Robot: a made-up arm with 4 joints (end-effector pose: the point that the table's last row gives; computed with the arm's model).
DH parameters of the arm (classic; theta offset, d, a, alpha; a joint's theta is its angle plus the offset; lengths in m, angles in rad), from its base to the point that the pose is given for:
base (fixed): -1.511 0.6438 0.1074 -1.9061
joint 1: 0 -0.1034 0.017 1.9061
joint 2: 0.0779 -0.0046 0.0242 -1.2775
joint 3: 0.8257 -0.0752 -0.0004 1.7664
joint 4: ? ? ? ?
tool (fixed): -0.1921 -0.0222 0 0
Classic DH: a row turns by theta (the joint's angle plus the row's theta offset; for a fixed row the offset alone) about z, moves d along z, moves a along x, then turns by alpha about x.
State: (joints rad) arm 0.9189 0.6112 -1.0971 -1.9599
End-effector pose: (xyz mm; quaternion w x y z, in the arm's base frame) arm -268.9 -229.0 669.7 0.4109 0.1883 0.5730 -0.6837
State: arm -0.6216 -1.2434 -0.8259 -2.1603
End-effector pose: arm -218.6 33.5 689.9 0.1207 -0.3518 -0.0753 0.9252
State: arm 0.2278 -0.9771 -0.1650 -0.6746
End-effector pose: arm -294.6 -122.4 740.2 0.4551 0.1480 0.3271 -0.8149
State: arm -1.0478 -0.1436 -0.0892 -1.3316
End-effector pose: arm -209.1 -200.0 856.1 0.6533 -0.2893 0.1226 -0.6888
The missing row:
joint 4: 0.9598 0.1764 0.0306 -0.9553
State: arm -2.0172 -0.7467 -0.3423 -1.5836
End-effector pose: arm -297.5 -118.8 741.8 0.5182 -0.1698 -0.3963 -0.7386
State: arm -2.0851 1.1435 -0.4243 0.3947
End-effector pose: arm -52.0 79.4 749.9 0.2841 -0.7115 0.0710 0.6388
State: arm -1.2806 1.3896 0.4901 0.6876
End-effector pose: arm 110.2 -77.9 743.1 0.6767 -0.2293 0.3404 0.6112
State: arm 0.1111 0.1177 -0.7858 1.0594
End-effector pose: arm -197.5 -202.0 804.2 0.8430 -0.3477 -0.4039 0.0726
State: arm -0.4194 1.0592 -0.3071 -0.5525
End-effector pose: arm 3.5 -253.2 826.9 0.9291 -0.3589 0.0779 0.0439
